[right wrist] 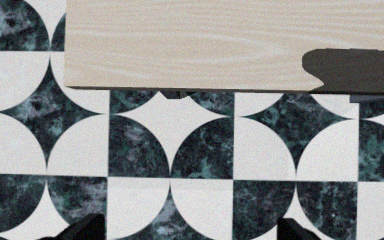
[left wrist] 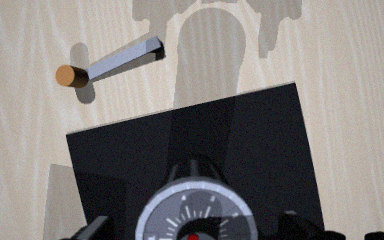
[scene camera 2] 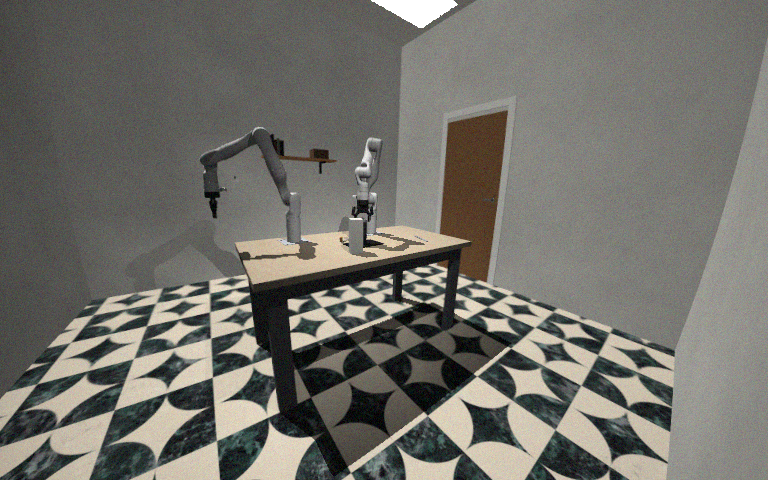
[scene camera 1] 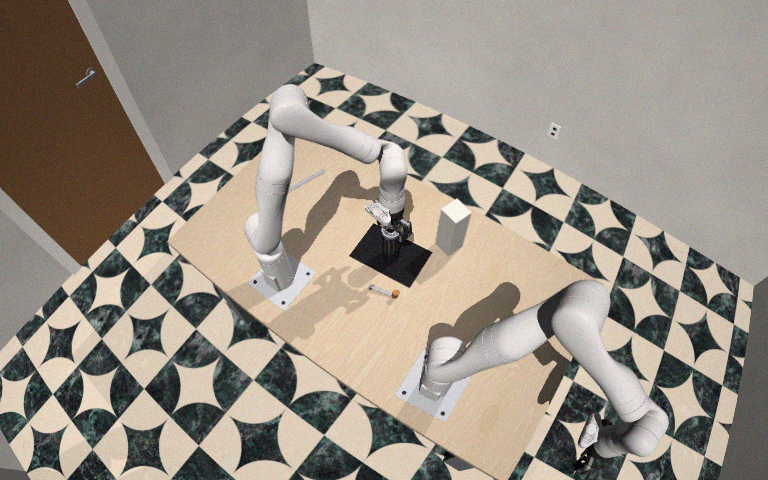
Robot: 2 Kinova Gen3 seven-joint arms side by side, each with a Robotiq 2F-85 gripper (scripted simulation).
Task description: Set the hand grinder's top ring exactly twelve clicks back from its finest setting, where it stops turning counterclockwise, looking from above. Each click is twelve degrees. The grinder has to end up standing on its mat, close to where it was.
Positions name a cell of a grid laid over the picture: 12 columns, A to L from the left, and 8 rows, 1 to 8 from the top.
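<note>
Tall pale box (scene camera 1: H4); out of frame in the left wrist view, out of frame in the right wrist view. Black mat (scene camera 1: G5), also (left wrist: I5). Crank handle (left wrist: C3).
</note>
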